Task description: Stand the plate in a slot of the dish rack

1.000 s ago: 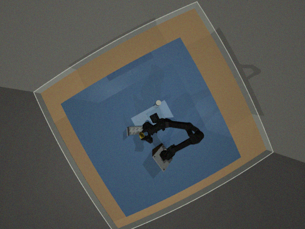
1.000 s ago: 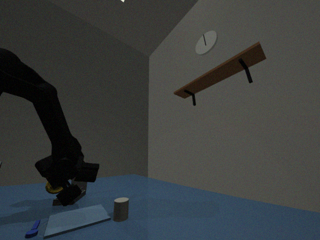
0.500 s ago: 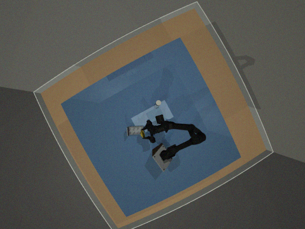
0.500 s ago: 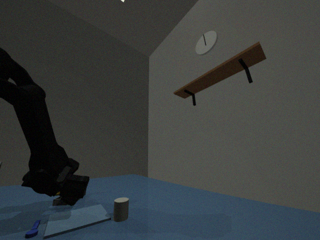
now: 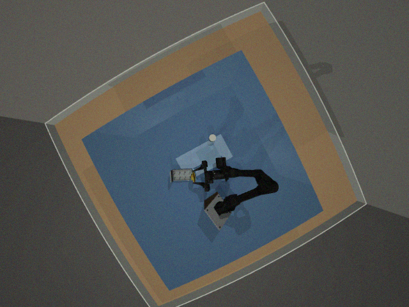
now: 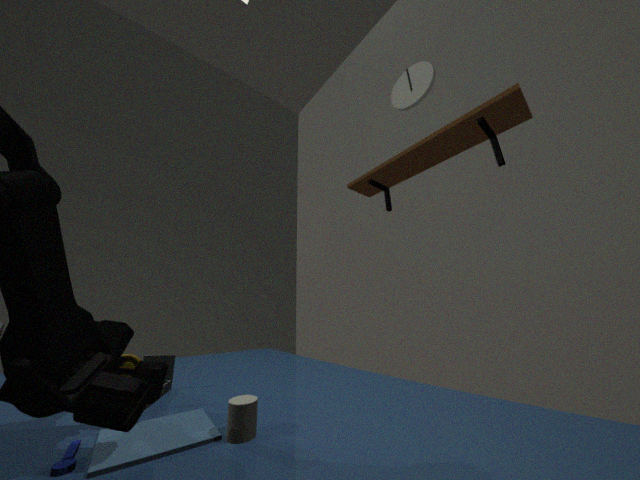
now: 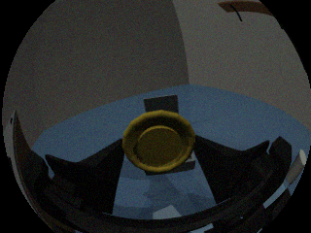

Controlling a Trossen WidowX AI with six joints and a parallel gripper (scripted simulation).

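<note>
The grey dish rack is 6 cm to the left of my gripper tip, 4 cm below it and 4 cm ahead of it. From my gripper tip the other things lie so: light-blue board 16 cm to the right, 7 cm below, 4 cm ahead; yellow plate 1 cm to the right; blue spoon 16 cm to the right, 6 cm below, 6 cm behind.
</note>
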